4 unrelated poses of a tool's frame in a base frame.
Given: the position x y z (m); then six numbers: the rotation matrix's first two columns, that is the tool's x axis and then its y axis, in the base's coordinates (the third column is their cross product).
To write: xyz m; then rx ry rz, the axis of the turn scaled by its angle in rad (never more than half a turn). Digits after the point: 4 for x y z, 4 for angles.
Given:
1: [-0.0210, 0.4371, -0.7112, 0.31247, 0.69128, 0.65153, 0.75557, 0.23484, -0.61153]
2: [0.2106, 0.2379, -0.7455, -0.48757, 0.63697, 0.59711, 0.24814, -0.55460, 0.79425]
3: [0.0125, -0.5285, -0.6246, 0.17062, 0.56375, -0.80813, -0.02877, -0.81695, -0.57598]
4: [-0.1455, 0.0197, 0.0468, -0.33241, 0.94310, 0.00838, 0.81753, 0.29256, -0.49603]
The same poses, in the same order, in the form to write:
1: [-0.0210, 0.4371, -0.7112, -1.4786, -1.4014, -0.0734]
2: [0.2106, 0.2379, -0.7455, 1.4175, 1.3142, 2.1294]
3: [0.0125, -0.5285, -0.6246, -1.9881, -0.5039, 1.6888]
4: [-0.1455, 0.0197, 0.0468, -1.6003, -2.2662, 0.5945]
